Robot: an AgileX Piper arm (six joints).
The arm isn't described. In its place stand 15 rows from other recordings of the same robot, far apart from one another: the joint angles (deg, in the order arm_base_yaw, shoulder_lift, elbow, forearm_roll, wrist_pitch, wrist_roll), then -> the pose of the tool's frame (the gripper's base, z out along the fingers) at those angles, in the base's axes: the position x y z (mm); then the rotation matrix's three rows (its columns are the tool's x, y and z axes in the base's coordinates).
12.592 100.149 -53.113 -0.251 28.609 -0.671 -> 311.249 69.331 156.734; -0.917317 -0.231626 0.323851; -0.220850 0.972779 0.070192; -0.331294 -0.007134 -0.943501
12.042 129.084 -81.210 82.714 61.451 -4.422 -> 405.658 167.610 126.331; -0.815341 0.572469 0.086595; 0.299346 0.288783 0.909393; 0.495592 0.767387 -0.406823
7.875 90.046 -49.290 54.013 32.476 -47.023 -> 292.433 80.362 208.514; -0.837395 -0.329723 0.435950; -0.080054 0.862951 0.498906; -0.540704 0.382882 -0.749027
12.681 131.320 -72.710 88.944 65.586 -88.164 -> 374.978 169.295 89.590; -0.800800 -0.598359 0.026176; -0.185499 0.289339 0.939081; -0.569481 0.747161 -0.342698
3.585 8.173 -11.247 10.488 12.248 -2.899 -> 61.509 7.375 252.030; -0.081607 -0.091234 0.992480; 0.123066 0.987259 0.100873; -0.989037 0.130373 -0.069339
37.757 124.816 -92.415 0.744 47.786 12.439 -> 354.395 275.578 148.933; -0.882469 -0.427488 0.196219; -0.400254 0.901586 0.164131; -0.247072 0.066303 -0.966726
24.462 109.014 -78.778 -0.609 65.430 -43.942 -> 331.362 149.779 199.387; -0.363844 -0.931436 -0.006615; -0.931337 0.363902 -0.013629; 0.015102 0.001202 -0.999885
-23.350 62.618 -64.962 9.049 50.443 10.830 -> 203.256 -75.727 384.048; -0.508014 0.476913 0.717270; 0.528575 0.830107 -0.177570; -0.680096 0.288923 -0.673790
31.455 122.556 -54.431 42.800 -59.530 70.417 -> 360.203 157.873 111.357; 0.082605 0.167992 0.982321; 0.996276 0.010529 -0.085579; -0.024719 0.985732 -0.166496
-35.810 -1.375 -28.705 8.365 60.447 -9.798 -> -0.504 14.565 278.617; -0.390417 0.451219 0.802481; 0.161260 0.891699 -0.422929; -0.906405 -0.035711 -0.420898
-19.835 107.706 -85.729 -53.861 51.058 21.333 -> 367.623 -193.371 271.449; -0.914999 0.333997 0.226324; 0.055488 0.659810 -0.749381; -0.399621 -0.673125 -0.622259
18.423 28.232 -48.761 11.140 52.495 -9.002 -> 58.949 34.337 378.457; -0.405447 -0.458146 0.791021; -0.174412 0.888212 0.425041; -0.897326 0.034369 -0.440029
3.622 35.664 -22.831 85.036 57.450 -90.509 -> 87.070 82.083 293.361; -0.122334 -0.874701 0.468970; -0.099215 0.480930 0.871127; -0.987518 0.060039 -0.145617
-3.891 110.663 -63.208 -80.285 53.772 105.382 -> 361.179 -97.087 175.113; -0.443223 0.848418 0.289380; 0.348098 0.460386 -0.816623; -0.826064 -0.261213 -0.499386
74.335 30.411 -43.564 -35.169 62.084 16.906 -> 63.061 53.340 349.062; -0.152499 -0.725662 0.670938; -0.618960 0.599376 0.507579; -0.770475 -0.337879 -0.540560
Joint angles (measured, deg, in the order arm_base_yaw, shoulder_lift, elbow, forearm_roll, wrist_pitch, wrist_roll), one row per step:
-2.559, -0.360, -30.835, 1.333, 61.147, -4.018
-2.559, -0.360, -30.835, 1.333, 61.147, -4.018
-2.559, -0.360, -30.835, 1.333, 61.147, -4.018
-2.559, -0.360, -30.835, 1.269, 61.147, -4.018
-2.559, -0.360, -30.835, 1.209, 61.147, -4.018
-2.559, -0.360, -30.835, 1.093, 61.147, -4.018
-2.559, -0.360, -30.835, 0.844, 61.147, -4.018
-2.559, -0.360, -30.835, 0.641, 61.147, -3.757
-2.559, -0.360, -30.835, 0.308, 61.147, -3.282
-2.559, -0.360, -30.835, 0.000, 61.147, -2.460
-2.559, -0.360, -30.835, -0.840, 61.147, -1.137
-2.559, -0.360, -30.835, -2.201, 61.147, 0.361
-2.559, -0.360, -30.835, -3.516, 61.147, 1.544
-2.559, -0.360, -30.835, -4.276, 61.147, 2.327
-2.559, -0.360, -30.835, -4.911, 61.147, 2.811
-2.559, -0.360, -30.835, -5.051, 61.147, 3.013
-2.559, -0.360, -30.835, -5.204, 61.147, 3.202
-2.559, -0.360, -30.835, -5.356, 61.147, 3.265
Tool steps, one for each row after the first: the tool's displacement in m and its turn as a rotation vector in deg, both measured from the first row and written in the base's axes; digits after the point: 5 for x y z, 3 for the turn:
0.00000, 0.00000, 0.00000, 0.000, 0.000, 0.000
0.00000, 0.00000, 0.00000, 0.000, 0.000, 0.000
0.00000, -0.00009, 0.00000, -0.052, 0.002, -0.038
-0.00001, -0.00017, 0.00000, -0.100, 0.004, -0.073
-0.00001, -0.00033, -0.00001, -0.193, 0.009, -0.142
-0.00002, -0.00068, -0.00001, -0.394, 0.018, -0.289
-0.00003, -0.00096, -0.00001, -0.321, 0.018, -0.519
-0.00005, -0.00142, -0.00002, -0.159, 0.016, -0.916
-0.00007, -0.00185, -0.00002, 0.337, 0.001, -1.444
-0.00013, -0.00302, -0.00001, 0.858, -0.027, -2.498
-0.00024, -0.00491, 0.00003, 1.117, -0.079, -3.933
-0.00038, -0.00673, 0.00010, 1.126, -0.143, -5.207
-0.00047, -0.00778, 0.00016, 1.221, -0.197, -5.985
-0.00055, -0.00866, 0.00022, 1.145, -0.238, -6.562
-0.00057, -0.00885, 0.00023, 1.215, -0.254, -6.730
-0.00059, -0.00907, 0.00025, 1.263, -0.270, -6.899
-0.00061, -0.00928, 0.00026, 1.197, -0.278, -7.015

